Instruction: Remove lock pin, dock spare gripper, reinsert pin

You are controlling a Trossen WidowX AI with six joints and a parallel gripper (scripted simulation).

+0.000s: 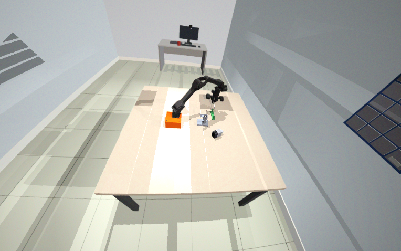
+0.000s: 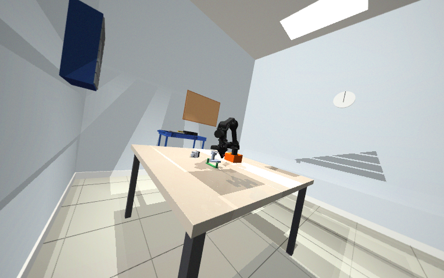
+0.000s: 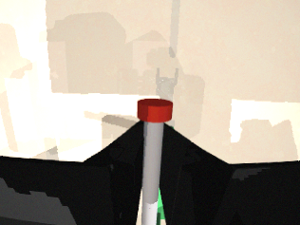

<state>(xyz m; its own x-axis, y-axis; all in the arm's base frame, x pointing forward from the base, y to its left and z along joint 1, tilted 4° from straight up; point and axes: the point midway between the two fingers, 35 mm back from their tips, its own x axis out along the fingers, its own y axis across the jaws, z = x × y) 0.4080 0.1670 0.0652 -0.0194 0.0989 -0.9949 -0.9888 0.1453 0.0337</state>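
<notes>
The green rest lies 100 mm to the right of my gripper tip, 60 mm below it and 10 mm behind it. Also, from my gripper tip: mount 210 mm to the right, 140 mm behind, 30 mm below; spare gripper 370 mm to the right, 60 mm below, 40 mm behind.
</notes>
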